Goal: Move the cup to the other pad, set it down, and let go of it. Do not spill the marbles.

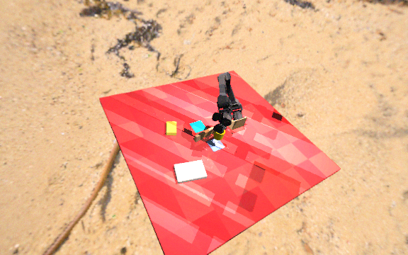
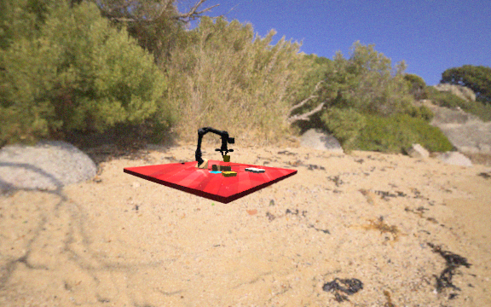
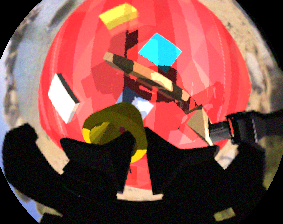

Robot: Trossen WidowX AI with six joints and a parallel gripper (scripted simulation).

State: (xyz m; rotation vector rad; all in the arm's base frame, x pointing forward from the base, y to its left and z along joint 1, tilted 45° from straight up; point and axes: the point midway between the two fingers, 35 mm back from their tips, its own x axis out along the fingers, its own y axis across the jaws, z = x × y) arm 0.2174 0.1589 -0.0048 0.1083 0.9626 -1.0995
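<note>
The cyan pad lies 180 mm to the right of my gripper tip, 120 mm below it and 70 mm ahead of it. Round my gripper tip: tan bar: 100 mm below, 80 mm to the right, 50 mm ahead; pale blue pad: 120 mm below, 20 mm to the left, 20 mm ahead; cup: 20 mm to the left, 20 mm ahead.
</note>
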